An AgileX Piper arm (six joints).
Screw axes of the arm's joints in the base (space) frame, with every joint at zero. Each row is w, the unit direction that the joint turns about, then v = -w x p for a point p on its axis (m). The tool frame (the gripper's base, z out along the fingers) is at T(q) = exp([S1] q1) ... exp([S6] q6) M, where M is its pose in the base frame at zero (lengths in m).
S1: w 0 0 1 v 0 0 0
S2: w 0 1 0 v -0.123 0 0
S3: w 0 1 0 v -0.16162 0 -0.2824
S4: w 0.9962 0 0.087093 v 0 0.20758 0
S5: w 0 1 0 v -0.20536 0 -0.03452
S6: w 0.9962 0 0.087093 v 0 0.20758 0
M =
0.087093 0 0.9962 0.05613
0 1 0 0
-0.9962 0 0.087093 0.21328
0 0 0 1
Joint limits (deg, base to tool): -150..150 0..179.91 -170..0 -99.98..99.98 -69.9..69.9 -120..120
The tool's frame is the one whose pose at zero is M.
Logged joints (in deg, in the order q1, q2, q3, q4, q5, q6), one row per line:
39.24, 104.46, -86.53, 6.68, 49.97, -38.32
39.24, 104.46, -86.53, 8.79, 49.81, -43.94
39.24, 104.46, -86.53, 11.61, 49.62, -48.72
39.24, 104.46, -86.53, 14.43, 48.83, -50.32
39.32, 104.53, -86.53, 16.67, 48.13, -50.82
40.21, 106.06, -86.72, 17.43, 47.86, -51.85
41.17, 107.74, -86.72, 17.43, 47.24, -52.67
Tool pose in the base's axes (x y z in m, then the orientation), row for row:
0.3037, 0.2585, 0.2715, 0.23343, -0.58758, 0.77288, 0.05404
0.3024, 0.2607, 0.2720, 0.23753, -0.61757, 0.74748, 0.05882
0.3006, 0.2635, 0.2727, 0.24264, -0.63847, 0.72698, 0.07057
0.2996, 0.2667, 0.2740, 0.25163, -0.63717, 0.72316, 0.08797
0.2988, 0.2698, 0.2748, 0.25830, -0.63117, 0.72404, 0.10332
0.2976, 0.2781, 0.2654, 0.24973, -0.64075, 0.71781, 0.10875
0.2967, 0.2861, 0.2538, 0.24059, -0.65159, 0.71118, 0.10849
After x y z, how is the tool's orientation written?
As a quaternion, w x y z.
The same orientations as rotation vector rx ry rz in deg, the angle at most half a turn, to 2 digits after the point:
-92.45, 121.61, 8.50
-96.97, 117.36, 9.24
-99.98, 113.84, 11.05
-99.31, 112.72, 13.71
-98.04, 112.47, 16.05
-99.97, 111.99, 16.97
-102.14, 111.49, 17.01

